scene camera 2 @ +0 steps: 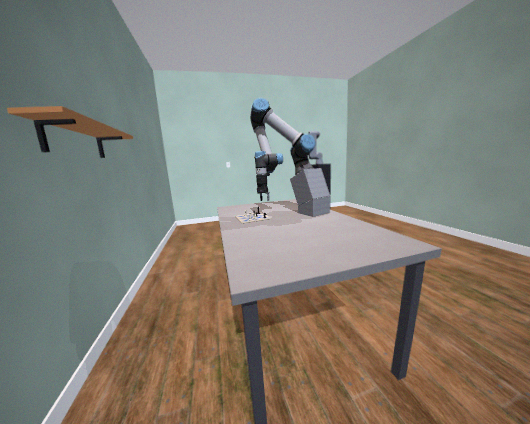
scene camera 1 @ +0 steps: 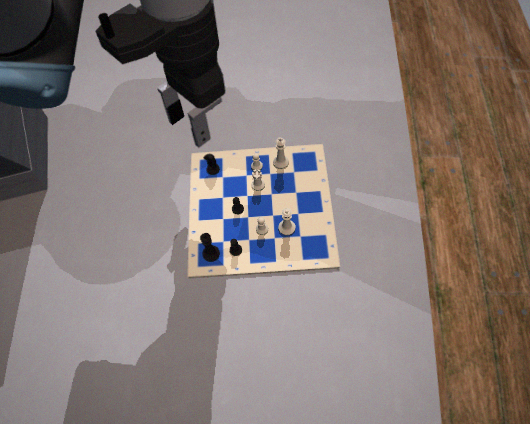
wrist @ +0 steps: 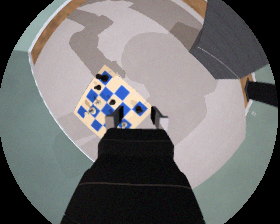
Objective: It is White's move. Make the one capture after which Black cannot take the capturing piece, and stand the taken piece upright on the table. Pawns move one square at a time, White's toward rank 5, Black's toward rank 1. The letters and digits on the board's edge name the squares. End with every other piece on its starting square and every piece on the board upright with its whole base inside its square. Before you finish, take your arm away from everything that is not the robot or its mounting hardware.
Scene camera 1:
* my gripper: 189,130
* chessboard: 302,186
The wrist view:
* my gripper: 137,111
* chessboard: 116,88
